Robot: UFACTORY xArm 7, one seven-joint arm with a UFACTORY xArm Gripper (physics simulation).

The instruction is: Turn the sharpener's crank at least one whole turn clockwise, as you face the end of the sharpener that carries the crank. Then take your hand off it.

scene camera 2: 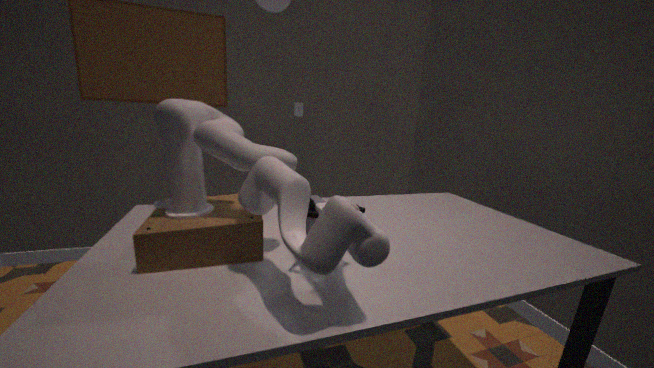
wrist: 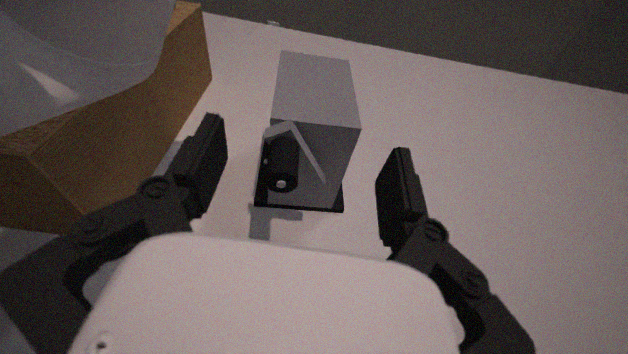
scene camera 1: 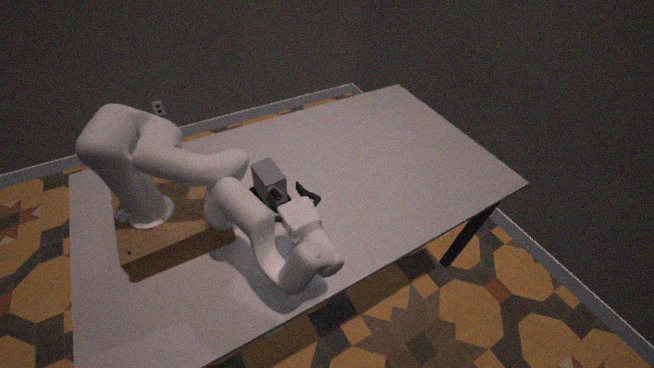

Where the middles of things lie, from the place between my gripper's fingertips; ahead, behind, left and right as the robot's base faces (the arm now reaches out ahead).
My gripper is now 10 mm past the black crank knob (wrist: 283, 159), 20 mm to the right of it and 40 mm above it. From my hand the other things lie so: grey box-shaped sharpener (scene camera 1: 265, 173) (100 mm to the left, 90 mm below).
